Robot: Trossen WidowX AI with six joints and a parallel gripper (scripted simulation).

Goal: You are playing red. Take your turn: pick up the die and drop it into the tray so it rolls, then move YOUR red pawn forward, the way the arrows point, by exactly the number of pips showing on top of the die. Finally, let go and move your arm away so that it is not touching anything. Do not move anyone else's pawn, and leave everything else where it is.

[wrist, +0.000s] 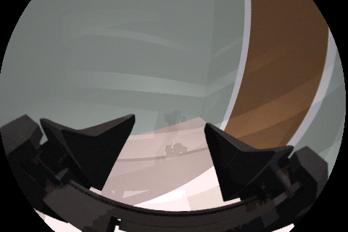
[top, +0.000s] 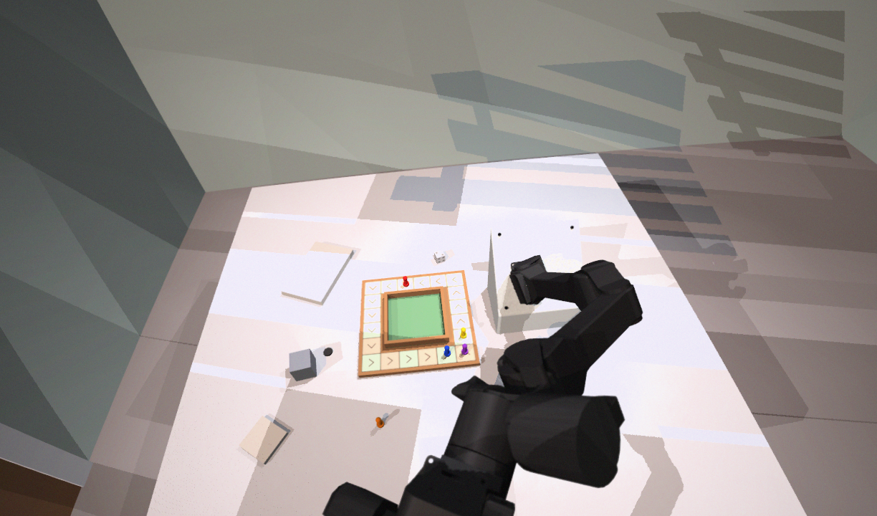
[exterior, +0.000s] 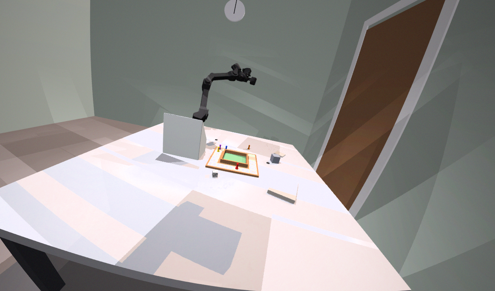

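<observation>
Now: gripper tip 82 cm to the left of the white die, 50 cm above it and 10 cm past it. Round my gripper tip: orange pawn (50 cm below, 37 cm to the right, 9 cm ahead); then purple pawn (51 cm to the right, 49 cm below, 12 cm behind); then blue pawn (51 cm to the right, 49 cm below, 8 cm behind).
</observation>
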